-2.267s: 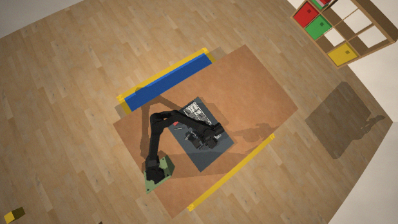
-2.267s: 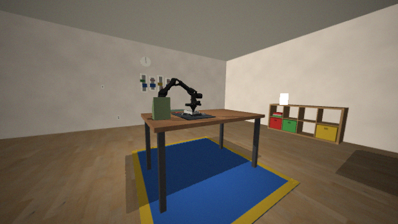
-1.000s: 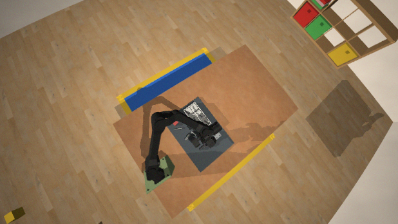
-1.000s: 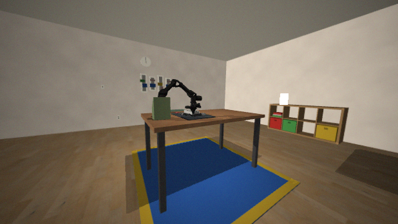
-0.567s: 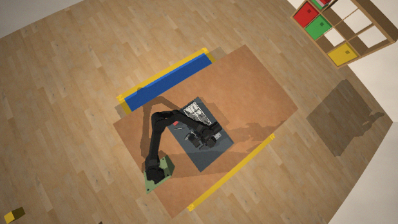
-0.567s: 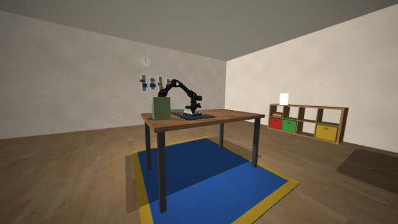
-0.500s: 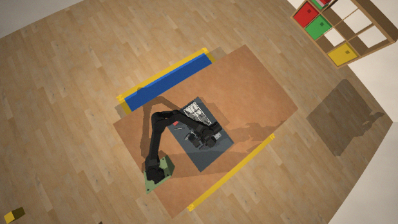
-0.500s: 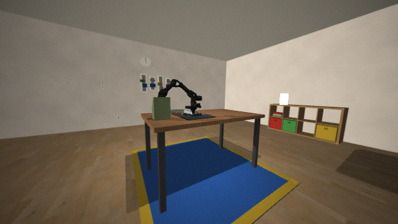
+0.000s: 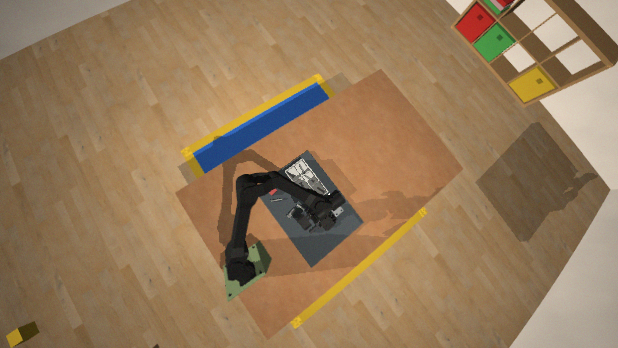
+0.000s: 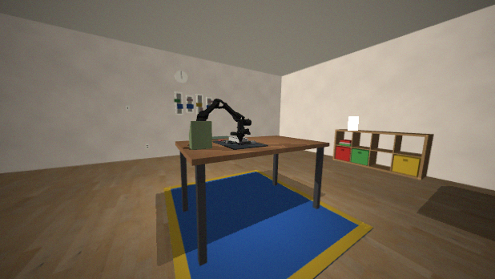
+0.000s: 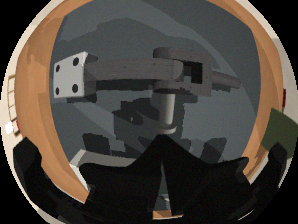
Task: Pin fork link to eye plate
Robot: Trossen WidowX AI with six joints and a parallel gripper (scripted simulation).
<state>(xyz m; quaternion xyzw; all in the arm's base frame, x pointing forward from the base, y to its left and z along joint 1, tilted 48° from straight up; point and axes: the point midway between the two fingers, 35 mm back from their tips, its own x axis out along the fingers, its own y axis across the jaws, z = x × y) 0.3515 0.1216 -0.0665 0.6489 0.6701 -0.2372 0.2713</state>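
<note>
Now: the grey pin 4 cm to the right of my hand and 3 cm below it. From my hand the other things lie so: grey mat (4 cm to the left, 5 cm below); then pale block (10 cm ahead, 6 cm to the right, 2 cm below); then white parts box (5 cm ahead, 14 cm to the left, 3 cm below).
</note>
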